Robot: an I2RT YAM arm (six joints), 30 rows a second.
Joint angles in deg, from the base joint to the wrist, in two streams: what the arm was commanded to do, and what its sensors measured. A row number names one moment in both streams.
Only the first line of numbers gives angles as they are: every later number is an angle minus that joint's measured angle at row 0.
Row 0, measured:
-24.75, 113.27, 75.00, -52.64, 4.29, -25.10
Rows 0 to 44, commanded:
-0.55, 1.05, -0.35, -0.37, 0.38, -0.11
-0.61, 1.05, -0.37, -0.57, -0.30, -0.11
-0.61, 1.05, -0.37, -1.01, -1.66, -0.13
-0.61, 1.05, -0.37, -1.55, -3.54, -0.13
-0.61, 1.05, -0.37, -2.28, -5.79, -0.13
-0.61, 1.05, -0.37, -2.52, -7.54, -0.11
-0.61, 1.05, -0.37, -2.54, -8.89, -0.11
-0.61, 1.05, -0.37, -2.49, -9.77, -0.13
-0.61, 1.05, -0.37, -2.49, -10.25, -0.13
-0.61, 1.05, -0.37, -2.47, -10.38, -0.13
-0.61, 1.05, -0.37, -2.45, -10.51, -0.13
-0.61, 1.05, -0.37, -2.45, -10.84, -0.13
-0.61, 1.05, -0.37, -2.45, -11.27, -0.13
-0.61, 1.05, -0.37, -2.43, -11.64, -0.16
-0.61, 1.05, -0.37, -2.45, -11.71, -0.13
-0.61, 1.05, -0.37, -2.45, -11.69, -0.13
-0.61, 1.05, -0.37, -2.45, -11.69, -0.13
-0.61, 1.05, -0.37, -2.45, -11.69, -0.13
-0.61, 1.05, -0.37, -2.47, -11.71, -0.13
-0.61, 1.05, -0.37, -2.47, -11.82, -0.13
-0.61, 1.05, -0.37, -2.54, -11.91, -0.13
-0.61, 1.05, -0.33, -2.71, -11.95, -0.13
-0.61, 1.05, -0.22, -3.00, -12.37, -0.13
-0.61, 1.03, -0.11, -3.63, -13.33, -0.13
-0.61, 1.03, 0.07, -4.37, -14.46, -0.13
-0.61, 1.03, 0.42, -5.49, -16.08, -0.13
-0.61, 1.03, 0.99, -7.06, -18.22, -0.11
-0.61, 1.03, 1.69, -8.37, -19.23, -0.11
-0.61, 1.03, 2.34, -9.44, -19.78, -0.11
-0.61, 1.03, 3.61, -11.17, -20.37, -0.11
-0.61, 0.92, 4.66, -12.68, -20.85, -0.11
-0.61, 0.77, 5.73, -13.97, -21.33, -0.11
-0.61, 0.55, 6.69, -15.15, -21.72, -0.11
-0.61, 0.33, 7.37, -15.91, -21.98, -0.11
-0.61, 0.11, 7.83, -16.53, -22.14, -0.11
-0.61, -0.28, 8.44, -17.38, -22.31, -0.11
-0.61, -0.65, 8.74, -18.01, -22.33, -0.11
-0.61, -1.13, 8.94, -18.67, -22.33, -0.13
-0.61, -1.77, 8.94, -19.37, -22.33, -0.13
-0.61, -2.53, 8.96, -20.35, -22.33, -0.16
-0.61, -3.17, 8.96, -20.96, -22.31, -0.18
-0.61, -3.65, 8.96, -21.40, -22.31, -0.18
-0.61, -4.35, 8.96, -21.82, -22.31, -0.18
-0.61, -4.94, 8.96, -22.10, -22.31, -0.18
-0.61, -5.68, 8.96, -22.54, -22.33, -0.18
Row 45, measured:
-0.83, -1.11, 7.98, -21.38, -20.04, -0.22
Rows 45 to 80, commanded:
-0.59, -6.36, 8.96, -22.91, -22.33, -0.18
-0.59, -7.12, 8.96, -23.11, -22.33, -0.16
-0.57, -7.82, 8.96, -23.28, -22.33, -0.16
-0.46, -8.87, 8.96, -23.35, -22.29, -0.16
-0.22, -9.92, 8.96, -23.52, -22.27, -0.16
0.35, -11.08, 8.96, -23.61, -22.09, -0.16
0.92, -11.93, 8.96, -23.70, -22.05, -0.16
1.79, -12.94, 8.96, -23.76, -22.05, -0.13
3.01, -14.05, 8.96, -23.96, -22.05, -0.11
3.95, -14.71, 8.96, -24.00, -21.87, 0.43
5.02, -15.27, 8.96, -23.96, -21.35, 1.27
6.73, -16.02, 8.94, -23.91, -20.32, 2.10
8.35, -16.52, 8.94, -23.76, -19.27, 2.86
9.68, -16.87, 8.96, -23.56, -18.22, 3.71
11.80, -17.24, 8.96, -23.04, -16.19, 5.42
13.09, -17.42, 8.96, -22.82, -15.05, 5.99
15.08, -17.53, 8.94, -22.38, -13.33, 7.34
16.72, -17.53, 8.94, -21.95, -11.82, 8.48
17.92, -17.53, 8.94, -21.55, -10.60, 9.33
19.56, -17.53, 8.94, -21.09, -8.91, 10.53
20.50, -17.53, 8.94, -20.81, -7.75, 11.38
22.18, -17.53, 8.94, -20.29, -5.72, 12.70
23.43, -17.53, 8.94, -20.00, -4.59, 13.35
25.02, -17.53, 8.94, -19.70, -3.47, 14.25
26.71, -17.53, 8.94, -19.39, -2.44, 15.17
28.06, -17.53, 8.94, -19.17, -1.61, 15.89
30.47, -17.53, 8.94, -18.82, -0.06, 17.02
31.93, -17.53, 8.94, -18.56, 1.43, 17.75
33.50, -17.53, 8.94, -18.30, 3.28, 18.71
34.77, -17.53, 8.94, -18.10, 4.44, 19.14
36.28, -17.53, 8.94, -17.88, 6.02, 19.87
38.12, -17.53, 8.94, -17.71, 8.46, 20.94
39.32, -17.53, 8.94, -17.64, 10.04, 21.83
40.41, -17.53, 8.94, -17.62, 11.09, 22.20
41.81, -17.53, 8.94, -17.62, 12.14, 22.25
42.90, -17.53, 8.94, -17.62, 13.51, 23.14
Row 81, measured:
39.36, -15.78, 8.00, -17.82, 6.69, 19.17
